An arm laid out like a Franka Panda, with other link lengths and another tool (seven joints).
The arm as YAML. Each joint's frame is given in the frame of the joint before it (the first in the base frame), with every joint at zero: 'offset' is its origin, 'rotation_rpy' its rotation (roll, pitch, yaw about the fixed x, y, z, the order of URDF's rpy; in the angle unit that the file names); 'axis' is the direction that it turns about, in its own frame. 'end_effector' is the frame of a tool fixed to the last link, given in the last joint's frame.
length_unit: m
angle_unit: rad
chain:
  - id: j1
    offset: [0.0, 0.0, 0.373]
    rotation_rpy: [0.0, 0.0, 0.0]
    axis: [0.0, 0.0, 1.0]
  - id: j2
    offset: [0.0, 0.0, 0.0]
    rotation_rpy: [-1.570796, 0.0, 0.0]
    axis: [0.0, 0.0, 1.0]
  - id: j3
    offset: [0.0, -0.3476, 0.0]
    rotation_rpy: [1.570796, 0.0, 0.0]
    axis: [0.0, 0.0, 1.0]
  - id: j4
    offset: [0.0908, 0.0, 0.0]
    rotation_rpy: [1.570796, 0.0, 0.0]
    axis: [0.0, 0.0, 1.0]
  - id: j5
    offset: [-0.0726, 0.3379, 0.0]
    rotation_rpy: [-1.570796, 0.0, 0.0]
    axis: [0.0, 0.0, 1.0]
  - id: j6
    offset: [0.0, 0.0, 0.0]
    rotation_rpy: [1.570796, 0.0, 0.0]
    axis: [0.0, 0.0, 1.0]
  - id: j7
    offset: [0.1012, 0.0, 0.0]
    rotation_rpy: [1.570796, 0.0, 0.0]
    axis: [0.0, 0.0, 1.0]
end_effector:
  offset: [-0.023, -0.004, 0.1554]
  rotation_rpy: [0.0, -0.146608, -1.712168]
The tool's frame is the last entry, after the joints.
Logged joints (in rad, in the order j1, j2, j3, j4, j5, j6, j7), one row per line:
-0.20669, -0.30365, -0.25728, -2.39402, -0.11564, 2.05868, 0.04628
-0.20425, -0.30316, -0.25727, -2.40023, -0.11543, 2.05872, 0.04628
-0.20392, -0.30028, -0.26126, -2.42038, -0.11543, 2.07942, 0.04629
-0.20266, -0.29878, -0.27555, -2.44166, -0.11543, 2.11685, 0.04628
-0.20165, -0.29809, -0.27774, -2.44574, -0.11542, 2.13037, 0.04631
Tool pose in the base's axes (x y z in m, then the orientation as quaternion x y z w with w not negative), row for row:
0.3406, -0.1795, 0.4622, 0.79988, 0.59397, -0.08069, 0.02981
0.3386, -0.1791, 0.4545, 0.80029, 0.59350, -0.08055, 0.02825
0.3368, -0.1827, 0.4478, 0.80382, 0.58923, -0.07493, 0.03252
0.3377, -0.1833, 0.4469, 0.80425, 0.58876, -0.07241, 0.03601
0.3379, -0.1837, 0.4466, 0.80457, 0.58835, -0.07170, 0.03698
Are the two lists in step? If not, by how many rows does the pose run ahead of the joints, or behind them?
The pose runs 1 row ahead of the joints: the pose in row i belongs to the joints in row i + 1.
